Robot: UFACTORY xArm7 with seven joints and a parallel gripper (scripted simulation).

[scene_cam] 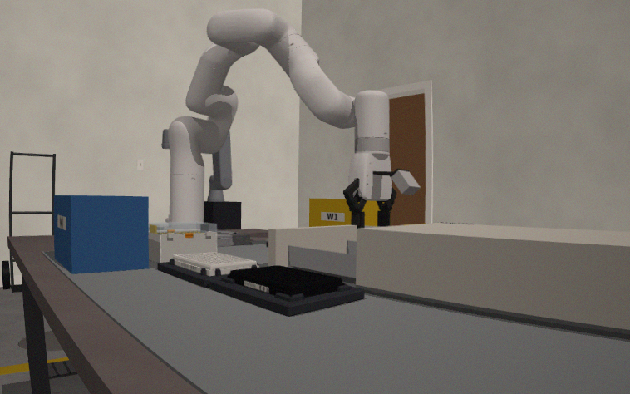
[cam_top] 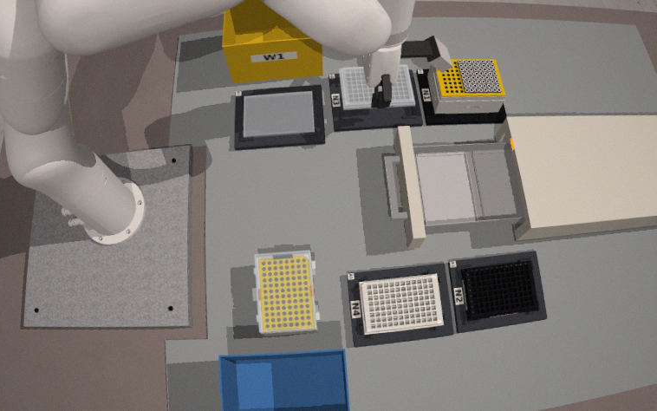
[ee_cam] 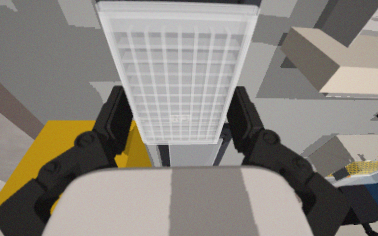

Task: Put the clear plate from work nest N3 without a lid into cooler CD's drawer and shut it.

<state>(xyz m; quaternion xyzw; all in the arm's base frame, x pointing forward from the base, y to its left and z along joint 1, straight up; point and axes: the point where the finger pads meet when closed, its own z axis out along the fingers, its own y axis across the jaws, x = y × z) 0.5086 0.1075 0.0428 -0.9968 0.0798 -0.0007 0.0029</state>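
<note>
Now: the drawer 210 mm to the right of my hand, 100 mm ahead of it and 40 mm below it. Also, from my hand: clear plate (10 mm below); yellow rack (160 mm ahead, 30 mm to the right, 10 mm below); flat clear lid (180 mm behind, 50 mm below, 10 mm to the left).
</note>
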